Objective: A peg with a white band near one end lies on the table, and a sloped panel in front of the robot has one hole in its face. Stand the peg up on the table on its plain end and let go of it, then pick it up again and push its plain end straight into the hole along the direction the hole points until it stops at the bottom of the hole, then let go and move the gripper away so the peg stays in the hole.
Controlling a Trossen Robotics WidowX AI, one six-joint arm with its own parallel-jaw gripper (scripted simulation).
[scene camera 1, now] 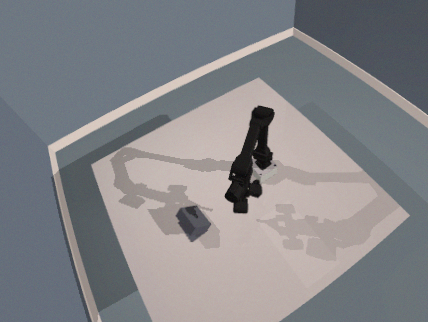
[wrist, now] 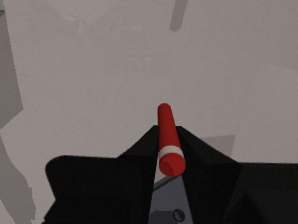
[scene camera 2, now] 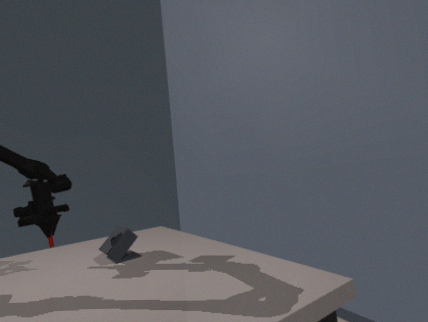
My gripper holds a red peg.
My gripper shows as well in the wrist view.
